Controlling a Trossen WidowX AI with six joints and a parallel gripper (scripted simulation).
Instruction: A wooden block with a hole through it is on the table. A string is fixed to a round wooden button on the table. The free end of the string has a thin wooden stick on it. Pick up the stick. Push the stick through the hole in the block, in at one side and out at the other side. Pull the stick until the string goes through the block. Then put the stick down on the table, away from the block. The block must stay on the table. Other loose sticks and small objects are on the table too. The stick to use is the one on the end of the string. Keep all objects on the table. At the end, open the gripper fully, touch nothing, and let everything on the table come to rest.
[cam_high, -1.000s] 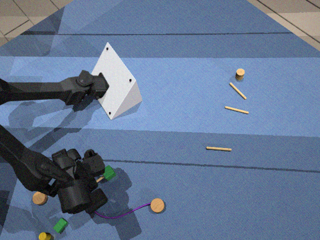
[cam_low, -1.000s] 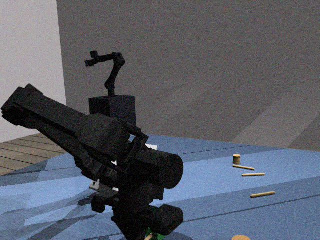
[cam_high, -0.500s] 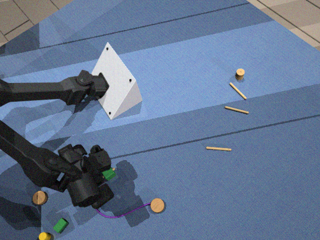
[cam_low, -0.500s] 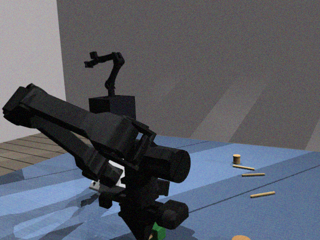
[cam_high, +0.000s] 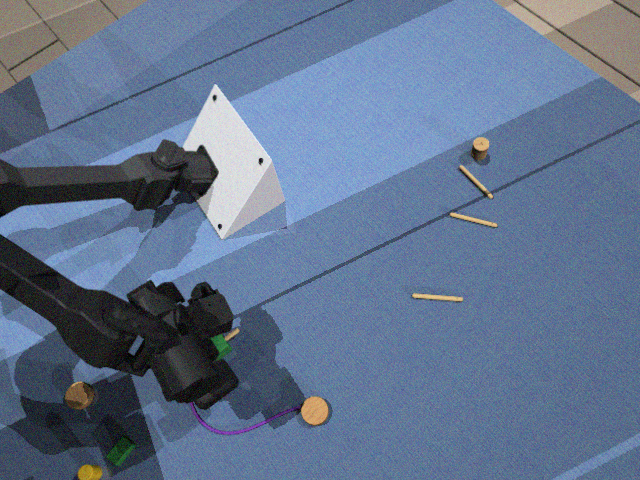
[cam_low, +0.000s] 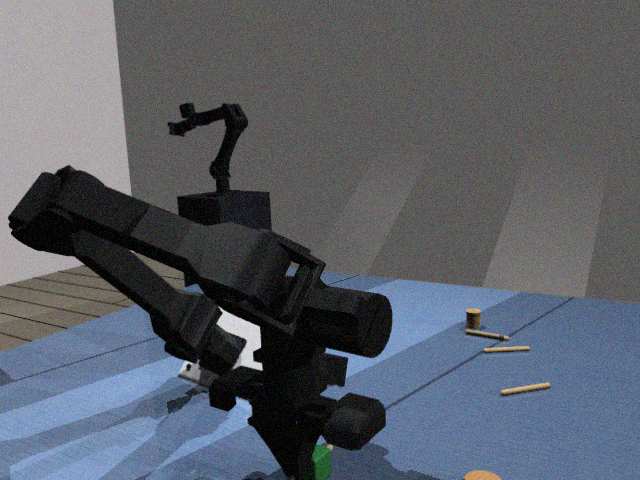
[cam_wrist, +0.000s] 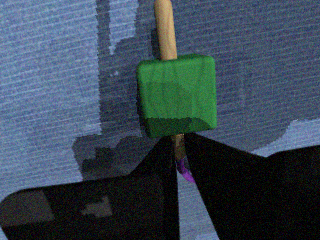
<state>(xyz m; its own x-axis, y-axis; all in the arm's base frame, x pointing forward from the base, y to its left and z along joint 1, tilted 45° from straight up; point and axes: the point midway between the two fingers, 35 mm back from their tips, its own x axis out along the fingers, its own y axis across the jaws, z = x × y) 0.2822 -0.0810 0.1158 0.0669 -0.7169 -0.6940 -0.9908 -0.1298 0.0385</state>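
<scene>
My gripper tip is 10 mm to the right of the thin wooden stick. The rest, counted from my gripper tip: yellow cylinder: 210 mm to the right, 70 mm ahead; round wooden button: 160 mm ahead, 110 mm to the left, 10 mm below; small wooden cylinder: 570 mm to the left, 80 mm behind.
</scene>
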